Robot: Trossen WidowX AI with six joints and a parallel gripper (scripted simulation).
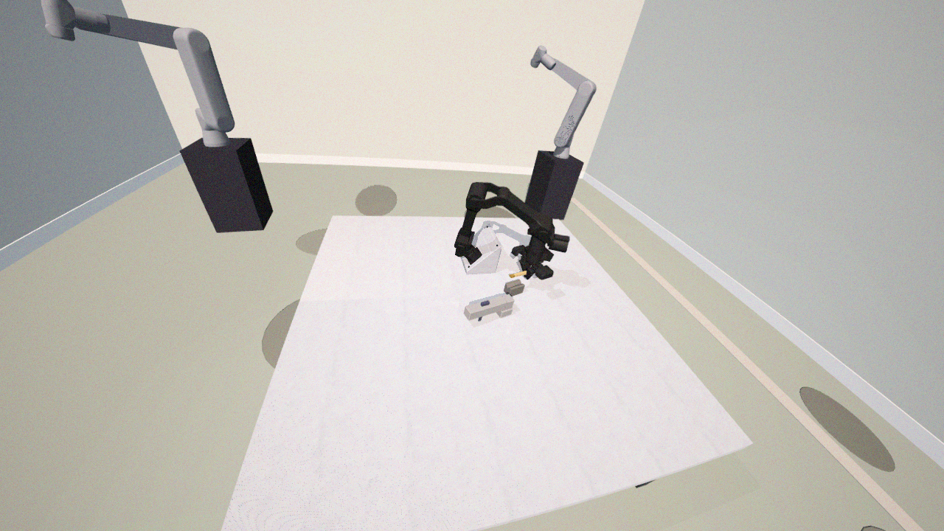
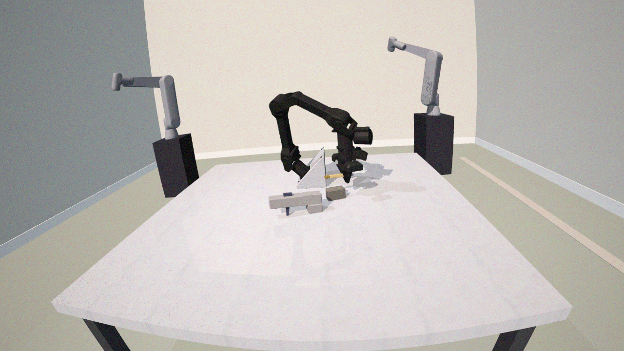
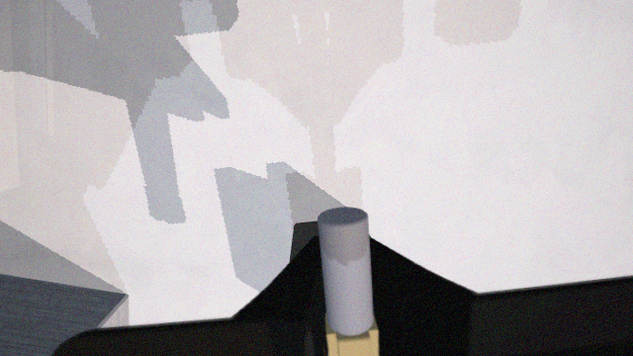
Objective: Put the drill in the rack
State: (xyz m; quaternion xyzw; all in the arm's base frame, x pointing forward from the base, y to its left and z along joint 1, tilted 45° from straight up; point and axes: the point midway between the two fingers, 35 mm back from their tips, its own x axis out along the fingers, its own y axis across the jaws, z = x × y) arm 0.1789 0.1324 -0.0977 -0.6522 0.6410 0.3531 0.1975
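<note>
Right now the drill is 1 cm ahead of my gripper tip, 4 cm to the right of it and 3 cm above it. Round my gripper tip: rack: 1 cm ahead, 5 cm to the right, 4 cm below; light grey housing: 12 cm ahead, 20 cm to the right, 1 cm below; dark key: 12 cm ahead, 23 cm to the right.
</note>
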